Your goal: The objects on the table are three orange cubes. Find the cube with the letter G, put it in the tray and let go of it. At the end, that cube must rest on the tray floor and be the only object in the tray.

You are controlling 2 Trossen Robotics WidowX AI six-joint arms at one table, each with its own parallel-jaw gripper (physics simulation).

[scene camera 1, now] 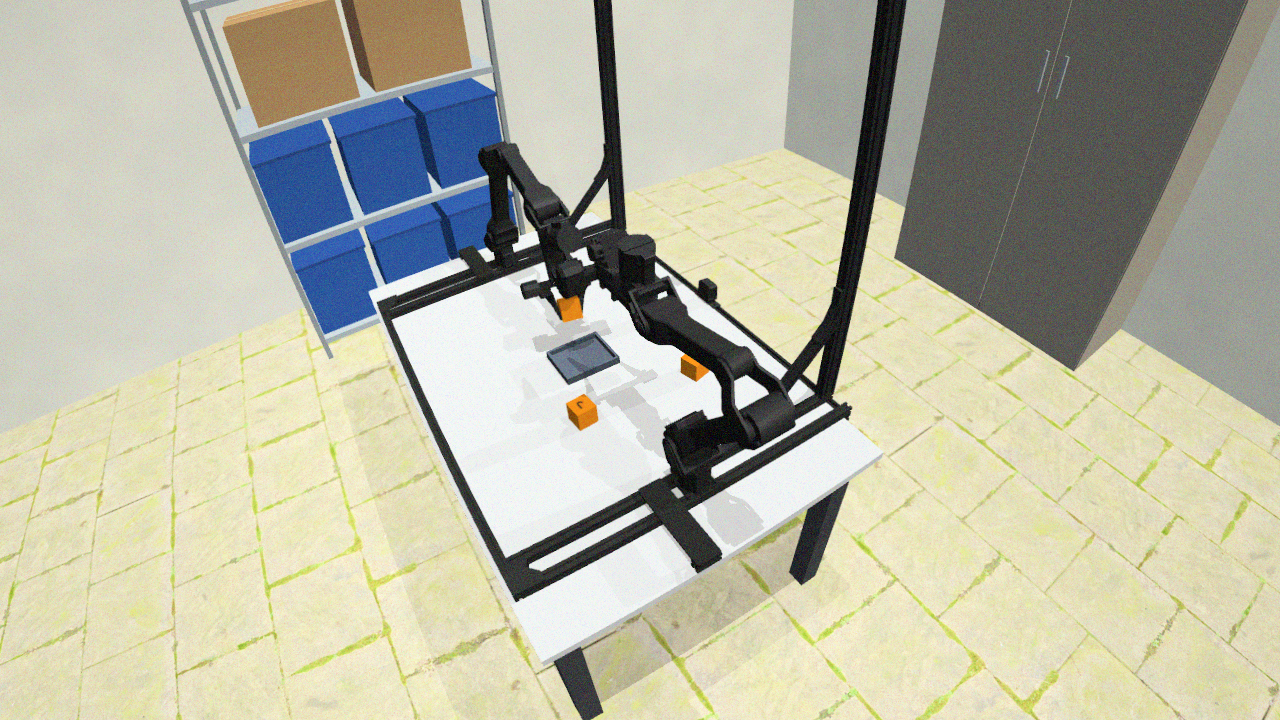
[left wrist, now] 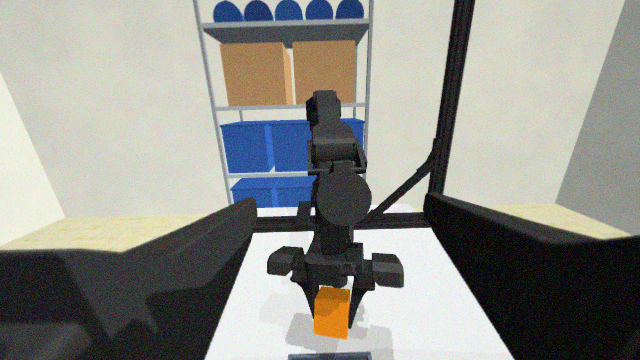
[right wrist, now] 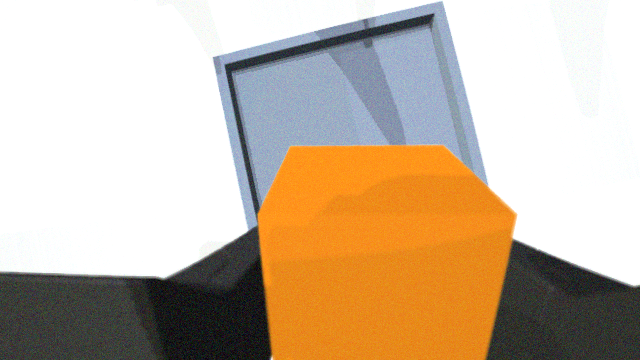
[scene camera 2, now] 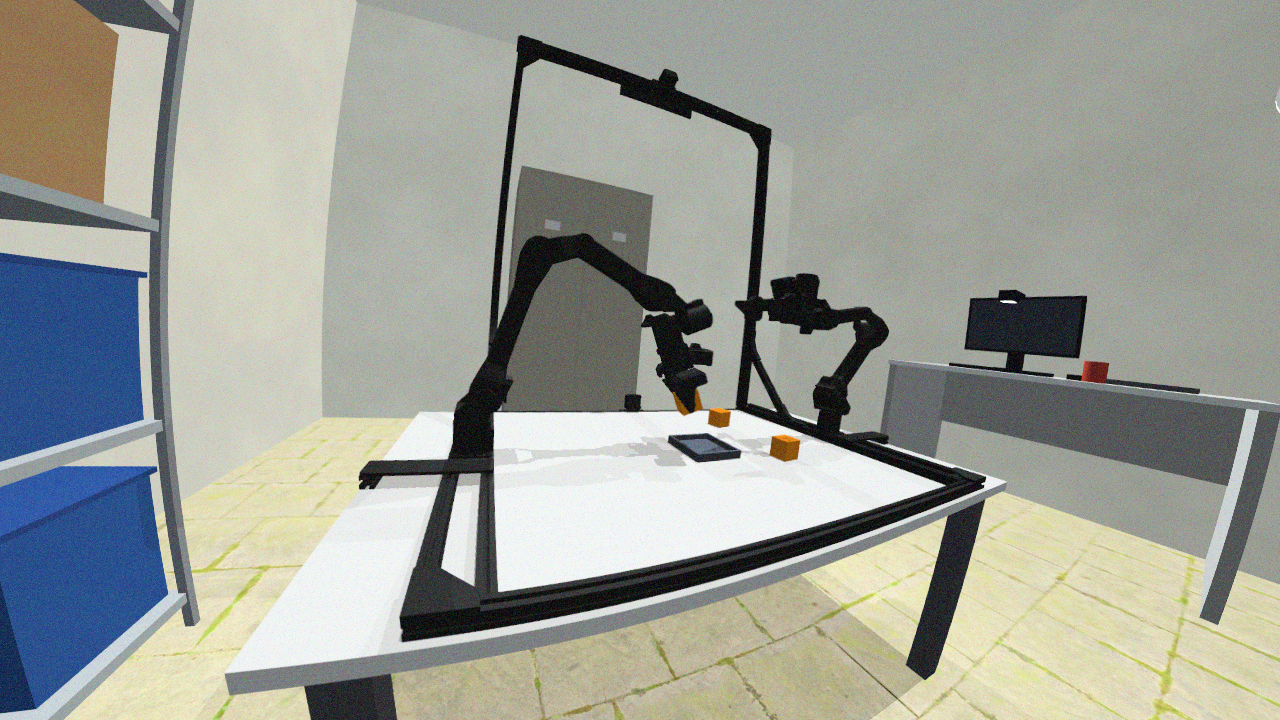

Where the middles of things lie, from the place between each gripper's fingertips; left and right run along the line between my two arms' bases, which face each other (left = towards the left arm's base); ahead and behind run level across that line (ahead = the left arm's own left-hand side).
My right hand is 8 cm above the tray [scene camera 1: 590, 354], 5 cm to the right of it and 1 cm short of it.
I see my left gripper 8 cm to the left of the tray and 34 cm above it.
